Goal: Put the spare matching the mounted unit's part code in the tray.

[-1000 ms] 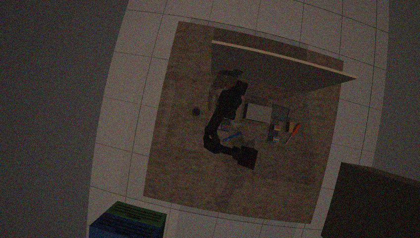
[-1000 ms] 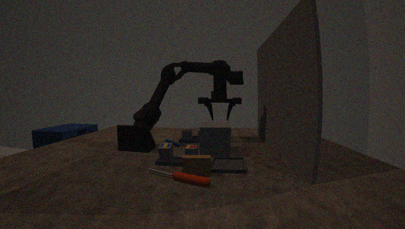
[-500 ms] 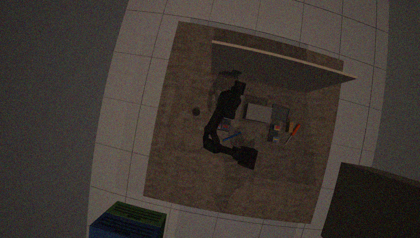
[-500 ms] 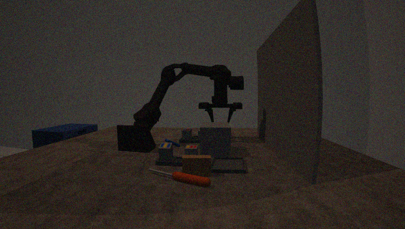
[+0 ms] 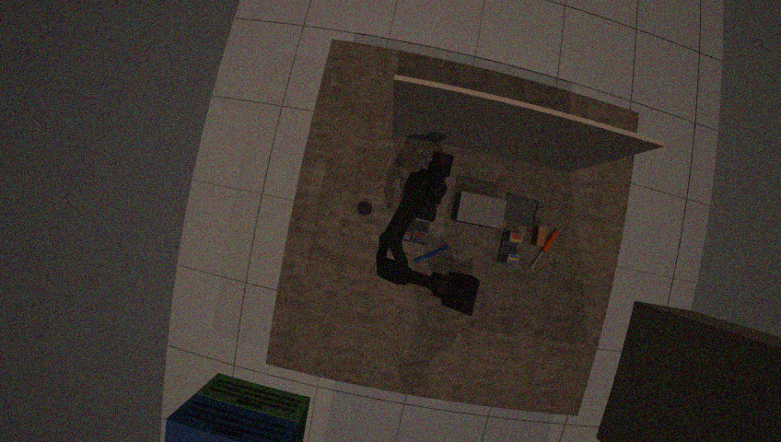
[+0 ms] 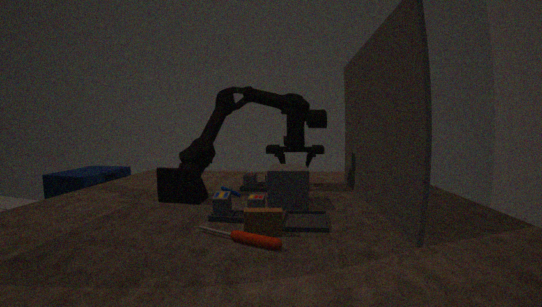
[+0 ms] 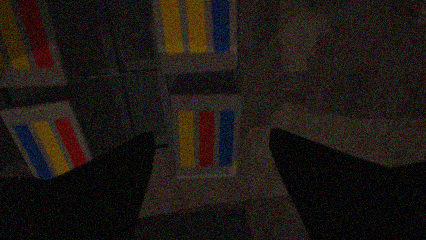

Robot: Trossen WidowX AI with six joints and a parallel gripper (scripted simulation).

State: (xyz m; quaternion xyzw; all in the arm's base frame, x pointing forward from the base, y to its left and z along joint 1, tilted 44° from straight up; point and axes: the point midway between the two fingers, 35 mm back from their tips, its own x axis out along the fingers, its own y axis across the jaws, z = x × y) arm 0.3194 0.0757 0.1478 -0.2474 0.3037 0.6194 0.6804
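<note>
The dark flat tray lies 360 mm to the right of my gripper tip and 50 mm below it. Round my gripper tip: rack (80 mm behind, 30 mm to the left, 40 mm below); mounted unit (30 mm behind, 170 mm to the right); blue pen (210 mm behind, 50 mm to the right, 40 mm below).
</note>
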